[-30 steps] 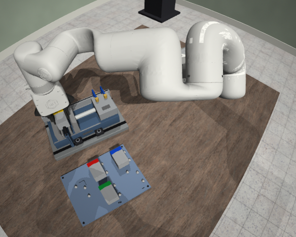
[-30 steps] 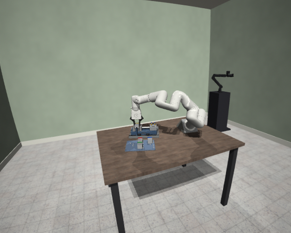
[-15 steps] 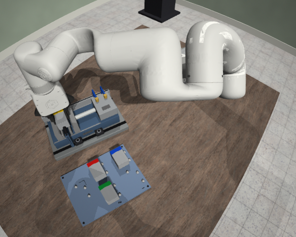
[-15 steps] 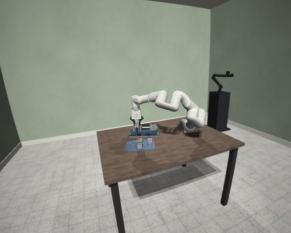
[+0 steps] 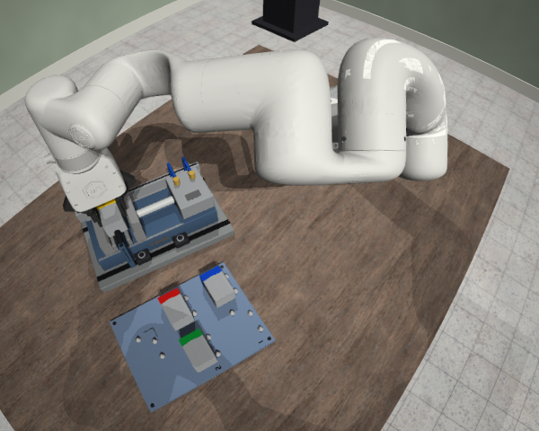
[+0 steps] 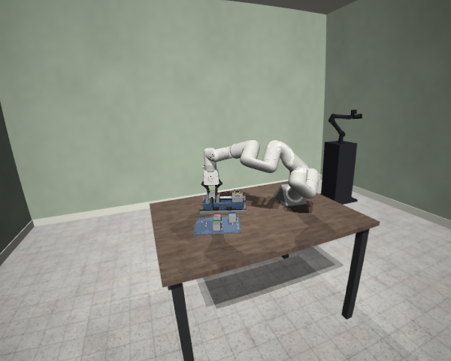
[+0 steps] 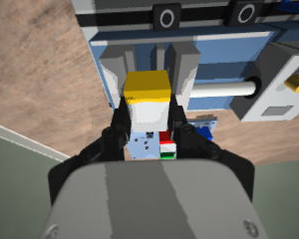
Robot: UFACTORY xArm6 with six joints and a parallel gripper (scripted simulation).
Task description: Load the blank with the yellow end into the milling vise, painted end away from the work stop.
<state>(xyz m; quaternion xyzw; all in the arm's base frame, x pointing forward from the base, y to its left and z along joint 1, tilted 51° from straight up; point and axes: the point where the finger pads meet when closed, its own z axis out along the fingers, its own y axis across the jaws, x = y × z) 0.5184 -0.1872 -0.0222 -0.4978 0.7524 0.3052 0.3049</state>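
Now: hand 20 mm above the yellow-ended blank. The rest, counted from my hand: screw rod (80 mm behind, 40 mm below, 30 mm to the left); then vise (80 mm below, 70 mm behind, 20 mm to the left); then black work stop (40 mm to the left, 30 mm below, 20 mm ahead).
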